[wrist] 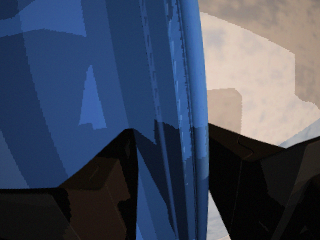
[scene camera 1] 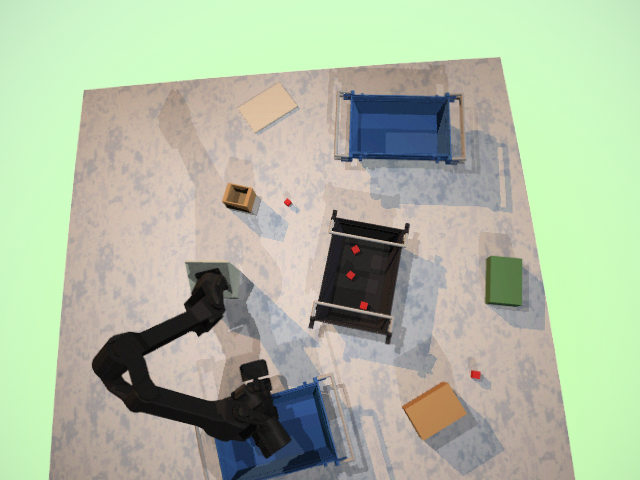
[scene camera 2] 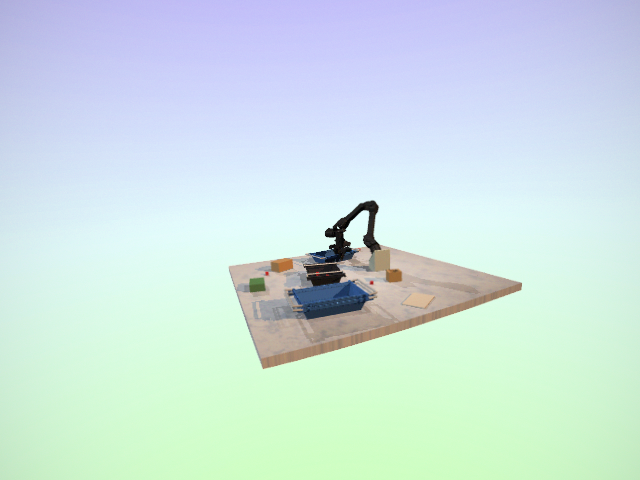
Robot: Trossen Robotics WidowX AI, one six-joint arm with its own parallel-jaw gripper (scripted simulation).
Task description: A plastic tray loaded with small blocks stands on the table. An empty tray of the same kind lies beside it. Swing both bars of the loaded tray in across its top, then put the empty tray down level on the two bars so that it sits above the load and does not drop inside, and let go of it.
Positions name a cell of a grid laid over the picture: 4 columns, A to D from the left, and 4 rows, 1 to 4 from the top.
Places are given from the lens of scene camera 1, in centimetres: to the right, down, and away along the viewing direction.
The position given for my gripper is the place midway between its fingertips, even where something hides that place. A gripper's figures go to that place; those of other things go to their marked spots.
my gripper (scene camera 1: B4): -13, 40, 109
tan plate (scene camera 1: B1): -14, -40, 130
orange block (scene camera 1: C4): 27, 40, 102
orange box (scene camera 1: B2): -23, -12, 124
The marked spots on the orange block and the orange box are 75 cm apart.
